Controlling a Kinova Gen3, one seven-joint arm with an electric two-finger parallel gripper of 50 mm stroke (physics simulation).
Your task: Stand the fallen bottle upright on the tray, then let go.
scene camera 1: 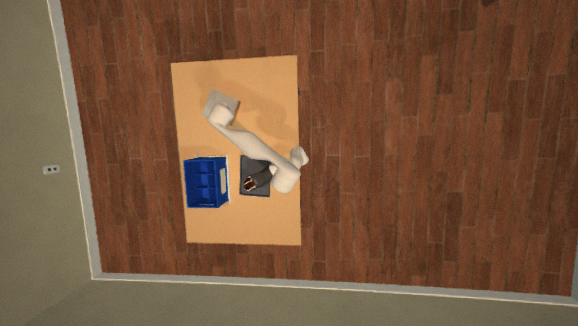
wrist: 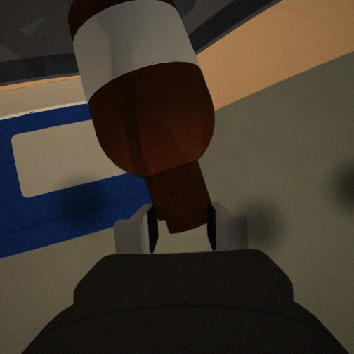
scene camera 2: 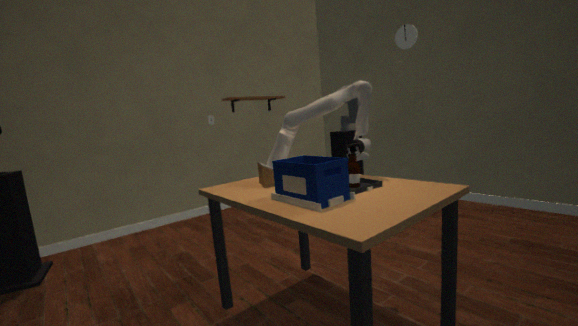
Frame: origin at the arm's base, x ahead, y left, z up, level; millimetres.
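Seen in the pictures: gripper, between the fingertips: [scene camera 1: 246, 187] [scene camera 2: 351, 155].
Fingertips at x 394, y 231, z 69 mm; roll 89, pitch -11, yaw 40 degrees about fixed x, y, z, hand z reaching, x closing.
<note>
Offsets run from my fingertips to a thing's top centre. "pt": to the spot under its first point. Level surfaces: height alone.
The brown bottle @(3 mm back, 0 mm left, 5 mm up) [scene camera 1: 249, 185] [scene camera 2: 353, 167] [wrist: 155, 115] with a pale label is upright in the scene camera 2 view, its base at the level of the dark tray @(39 mm back, 7 mm left, 133 mm down) [scene camera 1: 246, 167] [scene camera 2: 372, 184] [wrist: 30, 50]. Whether the base rests fully on the tray cannot be told. From above, the bottle is over the tray's lower left part. My gripper [scene camera 2: 354, 149] [wrist: 181, 219] is shut on the bottle's neck, with one finger on each side of it. The wrist view shows the neck between the finger pads, and the bottle's base is cut off by the top edge.
A blue crate @(26 mm ahead, 256 mm right, 17 mm up) [scene camera 1: 223, 162] [scene camera 2: 332, 187] [wrist: 45, 215] with inner dividers stands close beside the tray, in a low pale frame @(pt 92 mm ahead, 350 mm right, 135 mm down) [scene camera 2: 300, 201]. The arm's base block [scene camera 1: 214, 97] [scene camera 2: 265, 175] is at the other end of the table @(159 mm down) [scene camera 1: 240, 225] [scene camera 2: 400, 205].
</note>
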